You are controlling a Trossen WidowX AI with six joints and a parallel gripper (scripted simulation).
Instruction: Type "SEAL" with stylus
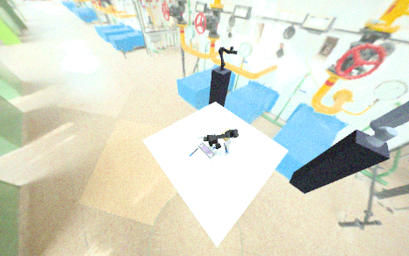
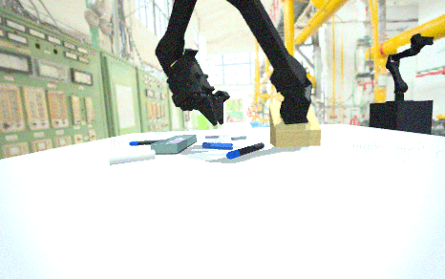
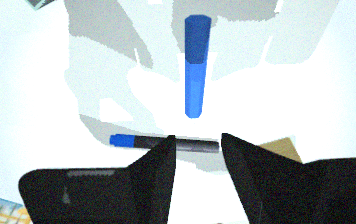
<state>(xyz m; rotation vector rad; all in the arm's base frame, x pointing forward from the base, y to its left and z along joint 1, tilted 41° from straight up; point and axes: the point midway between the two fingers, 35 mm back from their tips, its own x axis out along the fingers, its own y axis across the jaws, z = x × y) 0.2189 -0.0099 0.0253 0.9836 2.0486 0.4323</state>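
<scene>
My gripper tip is 20 mm past the blue stylus, 10 mm to the right of it and 60 mm above it. Also, from my gripper tip: S key (110 mm ahead, 70 mm to the right, 50 mm below); white cylinder (190 mm ahead, 100 mm to the left, 60 mm below); grey piece (60 mm behind, 180 mm to the right, 60 mm below).
</scene>
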